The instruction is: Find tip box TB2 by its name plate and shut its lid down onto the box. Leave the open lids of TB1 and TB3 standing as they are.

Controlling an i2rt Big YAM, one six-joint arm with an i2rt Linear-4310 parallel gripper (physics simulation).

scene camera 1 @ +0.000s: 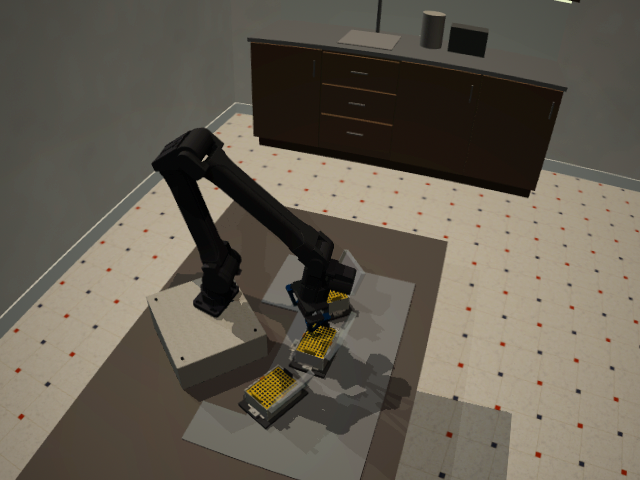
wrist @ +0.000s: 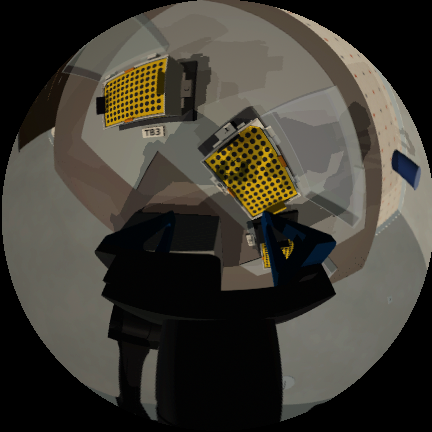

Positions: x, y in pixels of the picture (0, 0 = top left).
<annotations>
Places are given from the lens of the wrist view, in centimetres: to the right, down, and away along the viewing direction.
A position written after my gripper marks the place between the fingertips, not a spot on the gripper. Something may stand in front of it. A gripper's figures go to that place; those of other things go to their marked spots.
my gripper (wrist: 217, 215): 0, 0, 13
yellow tip rack (wrist: 247, 163): 4, -6, 15
grey mat (wrist: 242, 61): 4, -22, 9
The marked spots on the grey mat and the yellow tip rack are 16 cm apart.
</annotations>
